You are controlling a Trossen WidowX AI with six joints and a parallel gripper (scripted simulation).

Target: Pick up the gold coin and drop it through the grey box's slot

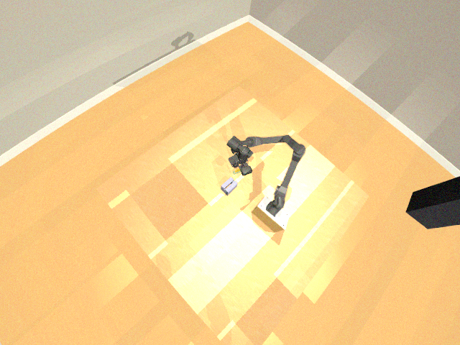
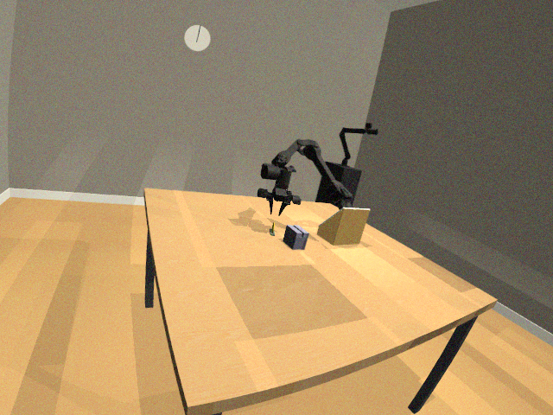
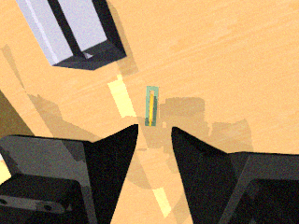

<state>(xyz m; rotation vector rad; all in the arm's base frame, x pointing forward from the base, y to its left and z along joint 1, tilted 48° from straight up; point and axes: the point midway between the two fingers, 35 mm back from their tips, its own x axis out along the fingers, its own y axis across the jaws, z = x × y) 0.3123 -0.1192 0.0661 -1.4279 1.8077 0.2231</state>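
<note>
The thin gold coin is 60 mm below my gripper tip.
</note>
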